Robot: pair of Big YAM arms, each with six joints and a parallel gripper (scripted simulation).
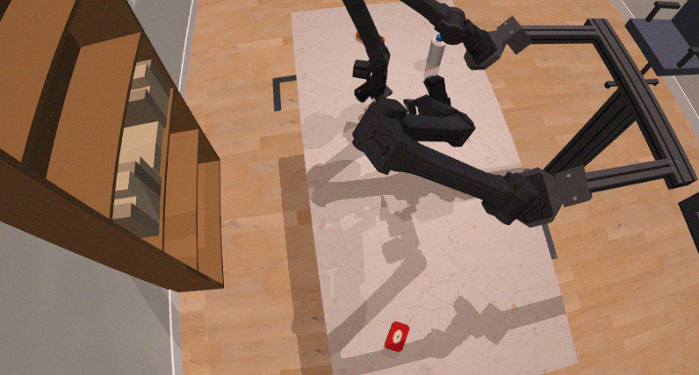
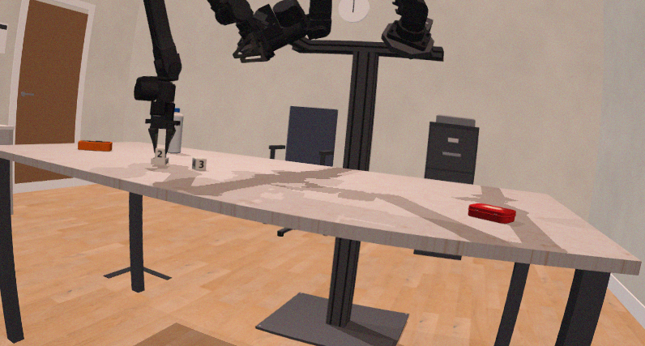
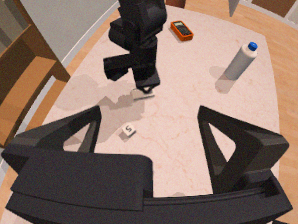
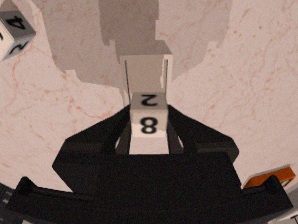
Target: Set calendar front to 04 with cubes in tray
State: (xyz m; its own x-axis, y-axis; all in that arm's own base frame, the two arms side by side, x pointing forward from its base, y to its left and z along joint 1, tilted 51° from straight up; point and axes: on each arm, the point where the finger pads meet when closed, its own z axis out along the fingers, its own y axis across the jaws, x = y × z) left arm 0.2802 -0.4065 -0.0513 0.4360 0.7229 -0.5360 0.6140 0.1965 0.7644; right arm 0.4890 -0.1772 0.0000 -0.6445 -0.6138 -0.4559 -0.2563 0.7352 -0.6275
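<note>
The white calendar tray is 10 mm ahead of my right hand, 10 mm to the left of it and 30 mm below it. From my right hand the other things lie so: red tin: 60 mm ahead, 900 mm to the left, 20 mm below; white bottle: 300 mm behind, 230 mm to the right, 50 mm above; white cube: 10 mm behind, 150 mm to the left, 20 mm below.
</note>
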